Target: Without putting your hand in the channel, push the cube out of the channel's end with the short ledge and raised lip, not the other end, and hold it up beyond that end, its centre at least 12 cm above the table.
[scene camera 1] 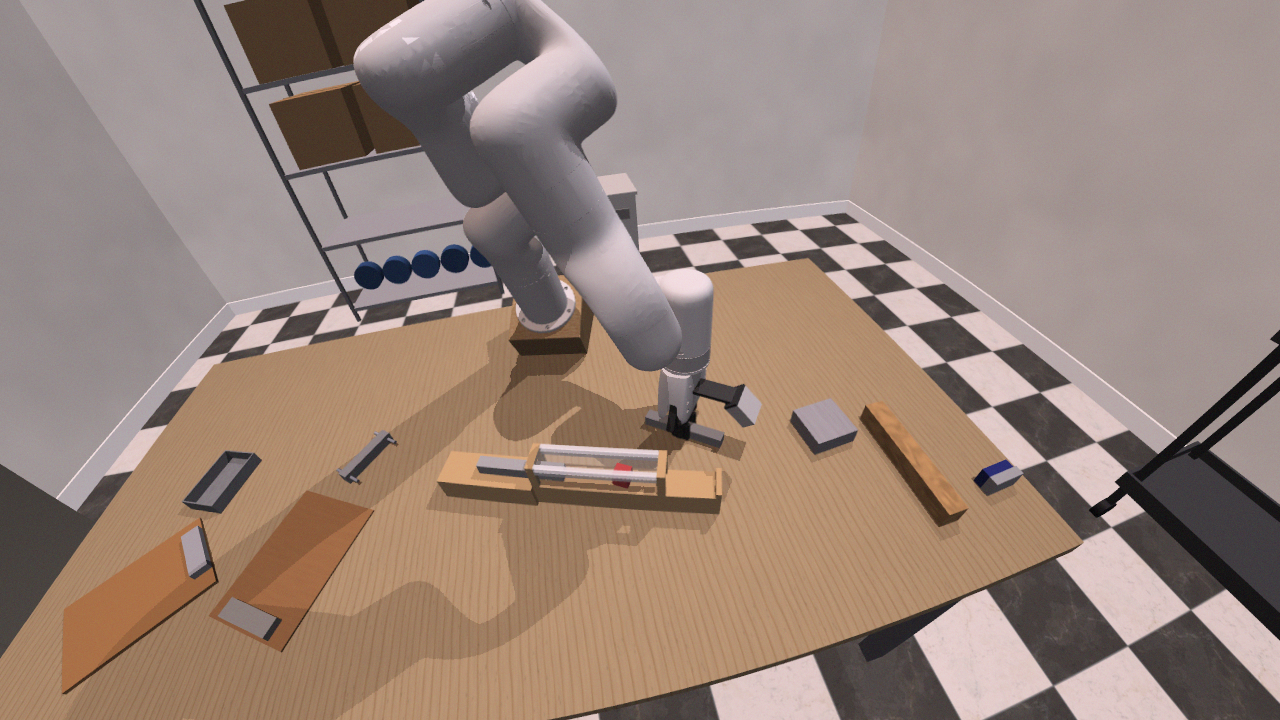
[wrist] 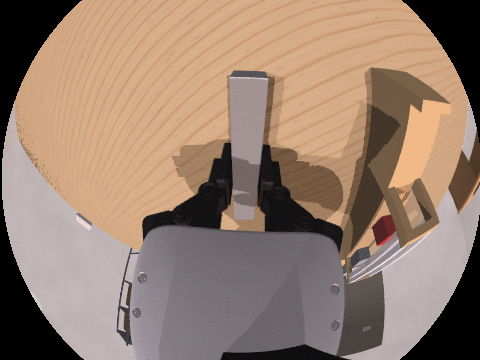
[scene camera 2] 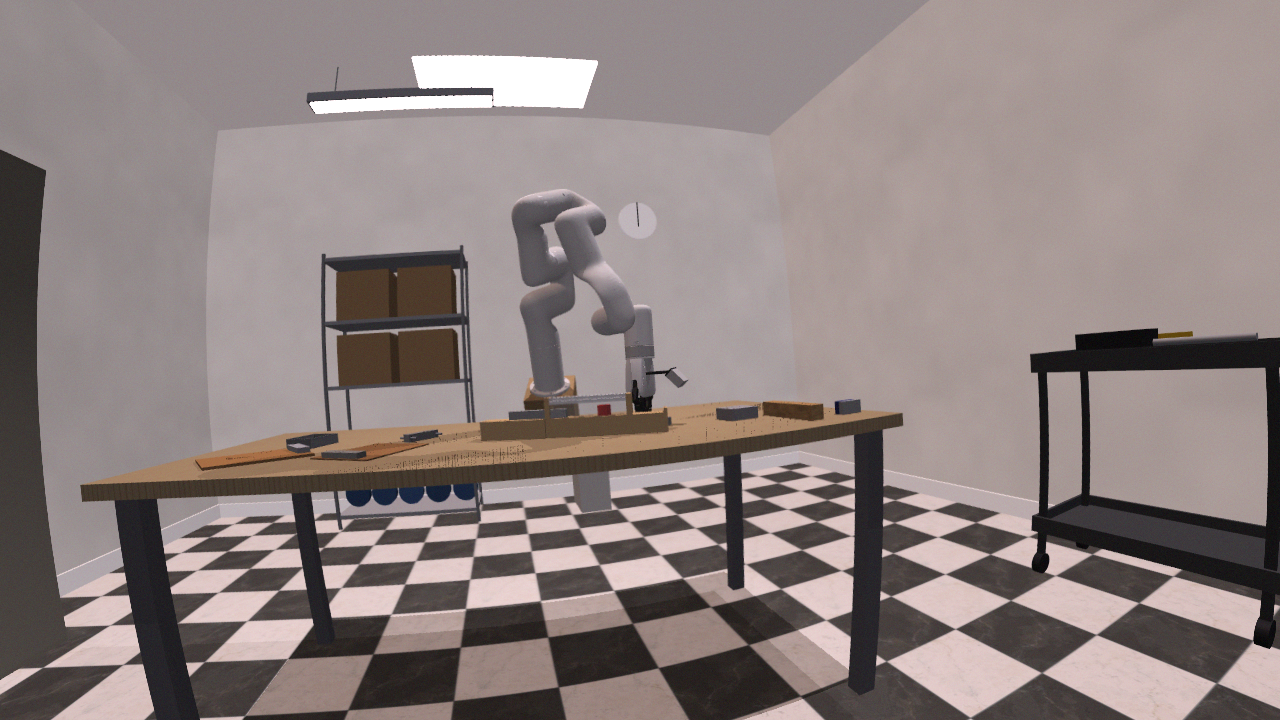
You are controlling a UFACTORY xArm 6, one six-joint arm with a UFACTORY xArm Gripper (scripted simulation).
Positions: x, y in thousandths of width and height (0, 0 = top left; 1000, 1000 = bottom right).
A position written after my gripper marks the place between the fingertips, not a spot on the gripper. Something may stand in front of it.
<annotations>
My gripper shows in scene camera 1 (534, 599), in the wrist view (514, 438) and in scene camera 2 (504, 590). A wooden beam shows in scene camera 1 (735, 694) and in scene camera 2 (623, 570); in the wrist view it is out of frame.
</annotations>
